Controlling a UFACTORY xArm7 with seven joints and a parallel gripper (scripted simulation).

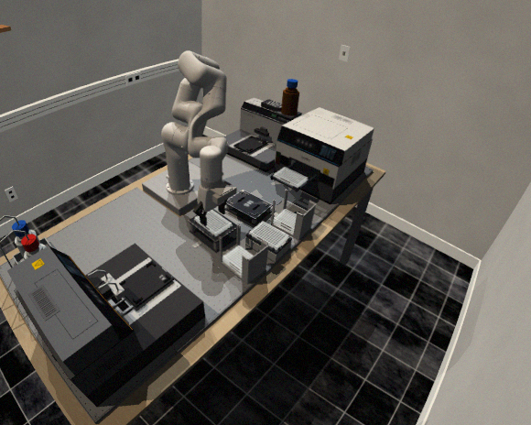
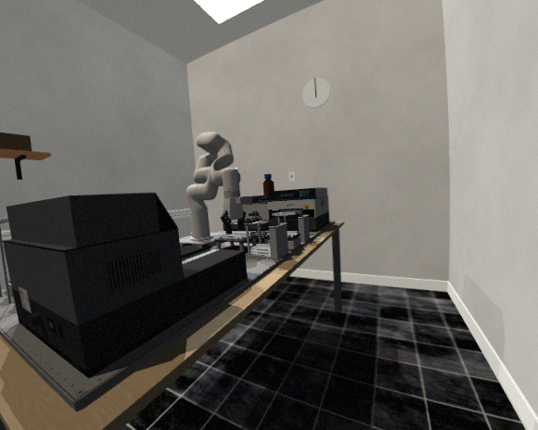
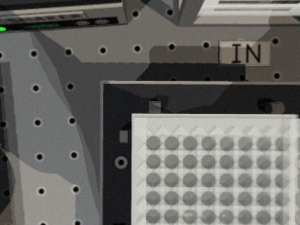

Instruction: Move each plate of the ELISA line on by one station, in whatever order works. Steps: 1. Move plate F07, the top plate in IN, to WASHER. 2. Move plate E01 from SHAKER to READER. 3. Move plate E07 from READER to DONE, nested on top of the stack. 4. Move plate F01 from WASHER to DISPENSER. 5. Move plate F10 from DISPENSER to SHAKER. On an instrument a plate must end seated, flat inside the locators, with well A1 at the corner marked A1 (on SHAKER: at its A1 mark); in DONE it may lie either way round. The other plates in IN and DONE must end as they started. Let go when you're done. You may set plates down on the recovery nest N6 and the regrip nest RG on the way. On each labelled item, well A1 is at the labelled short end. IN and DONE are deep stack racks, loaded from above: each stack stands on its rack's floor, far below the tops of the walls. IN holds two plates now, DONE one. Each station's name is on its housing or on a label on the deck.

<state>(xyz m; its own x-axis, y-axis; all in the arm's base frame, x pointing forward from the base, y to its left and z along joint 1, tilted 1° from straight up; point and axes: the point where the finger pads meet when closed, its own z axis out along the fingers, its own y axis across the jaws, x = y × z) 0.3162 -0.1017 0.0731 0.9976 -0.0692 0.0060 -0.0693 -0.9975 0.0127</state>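
Now: hand 40 mm above the regrip nest RG. From my hand the other things lie so: nest N6: 210 mm to the left, 60 mm below, 10 mm ahead; DONE label: 250 mm to the left, 110 mm ahead, 90 mm below; RG label: 90 mm below, 80 mm to the right, 10 mm behind.
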